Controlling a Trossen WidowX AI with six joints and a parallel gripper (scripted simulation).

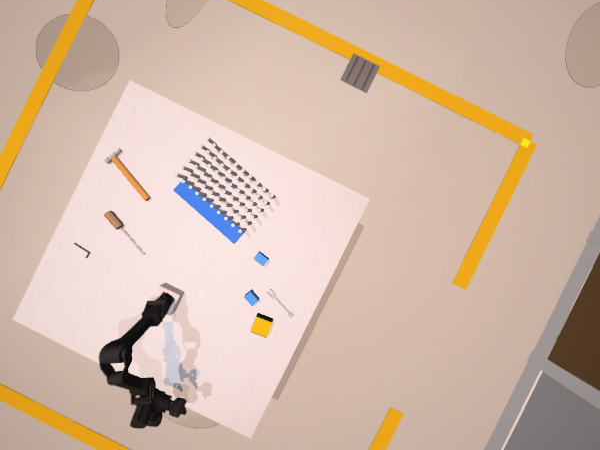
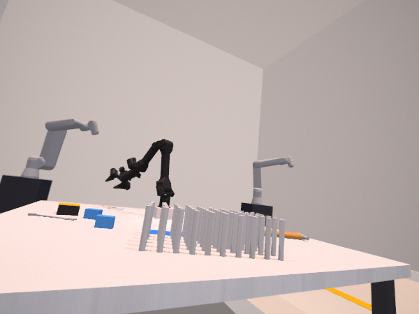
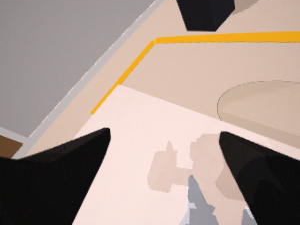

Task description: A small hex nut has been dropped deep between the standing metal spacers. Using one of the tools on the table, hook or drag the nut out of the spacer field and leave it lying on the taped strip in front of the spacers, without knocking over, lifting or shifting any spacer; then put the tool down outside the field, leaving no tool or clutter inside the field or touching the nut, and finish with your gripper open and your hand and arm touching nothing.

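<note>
Now: the screwdriver 660 mm to the left of my gripper tip, 450 mm ahead of it and 130 mm below it. The rest, counted from my gripper tip: blue taped strip: 760 mm ahead, 420 mm to the left, 150 mm below; black hex key: 800 mm to the left, 260 mm ahead, 140 mm below; grey wrench: 590 mm ahead, 140 mm below, 120 mm to the right.
</note>
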